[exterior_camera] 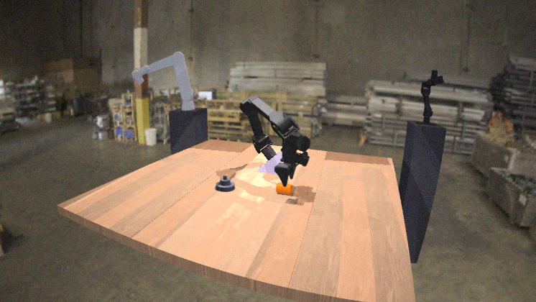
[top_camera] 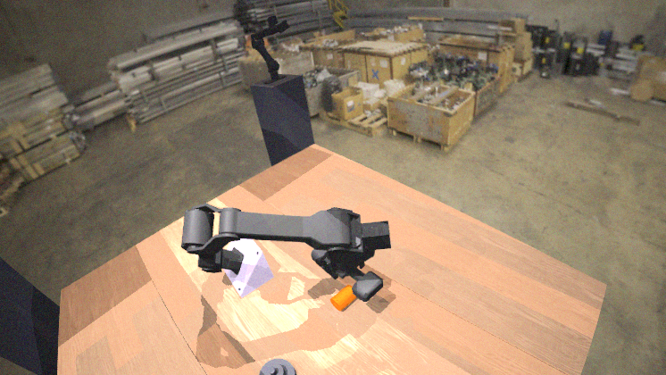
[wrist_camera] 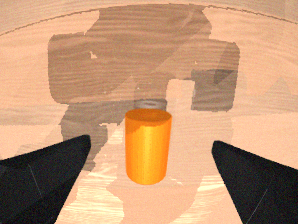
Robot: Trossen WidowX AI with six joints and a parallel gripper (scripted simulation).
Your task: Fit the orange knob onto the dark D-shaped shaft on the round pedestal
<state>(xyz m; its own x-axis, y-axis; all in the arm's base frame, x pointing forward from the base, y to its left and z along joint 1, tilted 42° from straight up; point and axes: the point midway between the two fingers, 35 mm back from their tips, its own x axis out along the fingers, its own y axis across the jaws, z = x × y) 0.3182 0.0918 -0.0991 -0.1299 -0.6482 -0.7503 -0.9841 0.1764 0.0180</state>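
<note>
The orange knob is 2 cm to the right of my gripper tip and 3 cm below it. Also, from my gripper tip: shaft (1 cm ahead, 27 cm to the right, 2 cm below).
</note>
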